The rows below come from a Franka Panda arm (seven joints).
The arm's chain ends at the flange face. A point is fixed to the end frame.
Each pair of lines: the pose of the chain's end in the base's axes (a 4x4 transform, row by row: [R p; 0 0 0 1], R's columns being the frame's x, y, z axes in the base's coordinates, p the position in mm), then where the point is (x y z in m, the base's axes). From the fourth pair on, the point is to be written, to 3 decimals.
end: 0.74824 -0.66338 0.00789 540.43; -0.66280 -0.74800 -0.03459 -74.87; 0.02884 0.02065 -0.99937 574.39; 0 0 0 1
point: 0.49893 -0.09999 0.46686
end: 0.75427 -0.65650 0.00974 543.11; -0.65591 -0.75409 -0.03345 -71.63; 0.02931 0.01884 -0.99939 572.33; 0 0 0 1
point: 0.50201 -0.09702 0.46471
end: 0.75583 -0.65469 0.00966 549.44; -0.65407 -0.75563 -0.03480 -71.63; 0.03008 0.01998 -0.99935 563.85; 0 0 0 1
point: 0.50838 -0.09727 0.45627
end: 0.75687 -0.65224 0.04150 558.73; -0.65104 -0.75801 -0.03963 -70.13; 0.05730 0.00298 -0.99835 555.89; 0 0 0 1
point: 0.521 -0.096 0.447
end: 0.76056 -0.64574 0.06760 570.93; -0.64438 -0.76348 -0.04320 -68.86; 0.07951 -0.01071 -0.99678 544.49; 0 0 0 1
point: 0.536 -0.096 0.435
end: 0.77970 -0.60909 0.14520 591.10; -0.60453 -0.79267 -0.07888 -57.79; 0.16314 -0.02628 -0.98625 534.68; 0 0 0 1
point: 0.566 -0.091 0.424
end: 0.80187 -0.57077 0.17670 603.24; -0.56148 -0.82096 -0.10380 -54.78; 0.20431 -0.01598 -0.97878 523.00; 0 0 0 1
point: 0.583 -0.092 0.413
